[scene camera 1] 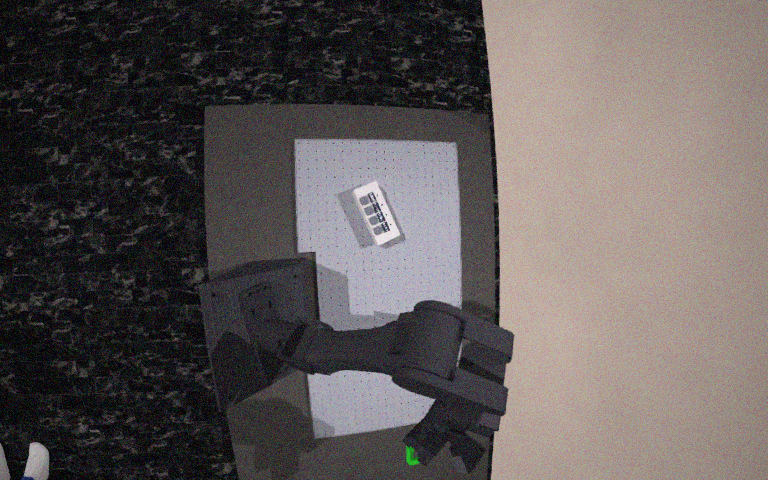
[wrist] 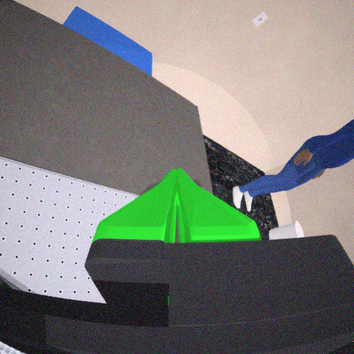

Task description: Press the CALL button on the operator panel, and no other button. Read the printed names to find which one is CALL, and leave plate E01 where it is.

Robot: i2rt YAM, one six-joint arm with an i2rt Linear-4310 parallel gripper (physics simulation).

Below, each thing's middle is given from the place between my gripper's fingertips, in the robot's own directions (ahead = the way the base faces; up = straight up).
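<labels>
Relative to my hand, the white operator panel [scene camera 1: 376, 200] is 55 cm to the left, 15 cm ahead and 28 cm below.
</labels>
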